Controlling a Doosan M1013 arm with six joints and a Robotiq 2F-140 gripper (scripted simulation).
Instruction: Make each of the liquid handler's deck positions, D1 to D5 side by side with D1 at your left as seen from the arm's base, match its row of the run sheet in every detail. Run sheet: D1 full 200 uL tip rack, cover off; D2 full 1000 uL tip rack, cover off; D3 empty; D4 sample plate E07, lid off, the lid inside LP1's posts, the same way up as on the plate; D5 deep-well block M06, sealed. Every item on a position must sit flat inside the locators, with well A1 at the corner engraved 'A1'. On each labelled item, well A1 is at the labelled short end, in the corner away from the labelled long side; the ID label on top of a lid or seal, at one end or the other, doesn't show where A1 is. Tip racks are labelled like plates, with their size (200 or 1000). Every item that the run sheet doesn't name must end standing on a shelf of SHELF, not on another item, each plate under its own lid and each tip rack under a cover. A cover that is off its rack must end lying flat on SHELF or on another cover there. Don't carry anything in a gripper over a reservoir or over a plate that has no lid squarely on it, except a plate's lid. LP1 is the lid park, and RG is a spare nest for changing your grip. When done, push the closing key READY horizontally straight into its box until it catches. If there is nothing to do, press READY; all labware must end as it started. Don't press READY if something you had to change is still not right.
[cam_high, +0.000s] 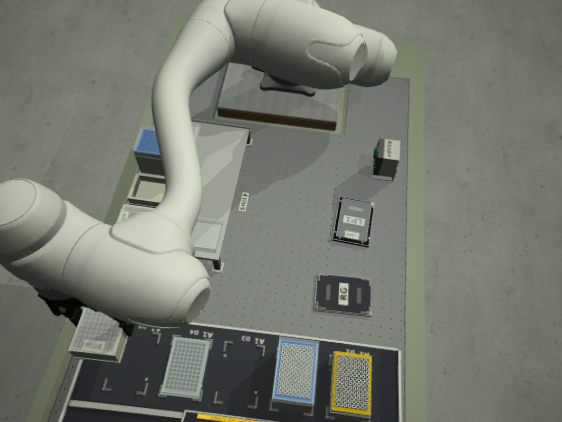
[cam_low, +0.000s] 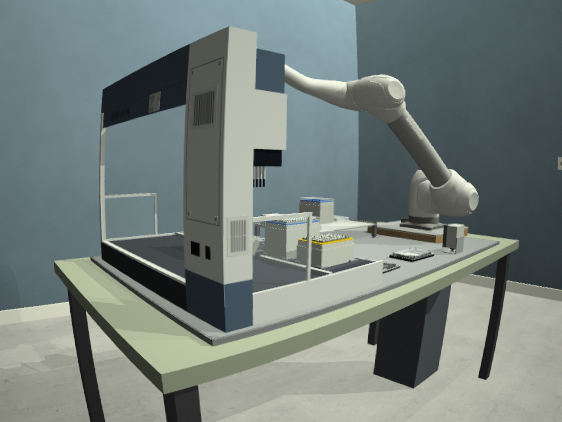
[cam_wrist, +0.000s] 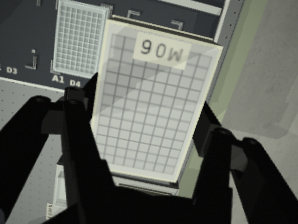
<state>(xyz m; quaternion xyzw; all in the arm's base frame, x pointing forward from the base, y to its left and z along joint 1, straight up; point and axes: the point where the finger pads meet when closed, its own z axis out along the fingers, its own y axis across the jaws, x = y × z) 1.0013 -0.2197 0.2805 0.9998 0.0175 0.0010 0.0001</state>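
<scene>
Now: hand 10 mm above the deep-well block M06. Also, from my hand: blue-rimmed tip rack 20 mm behind, 370 mm to the left, 180 mm below; beige trough 440 mm behind, 70 mm to the right, 240 mm below; clear sample plate 120 mm to the left, 250 mm below.
</scene>
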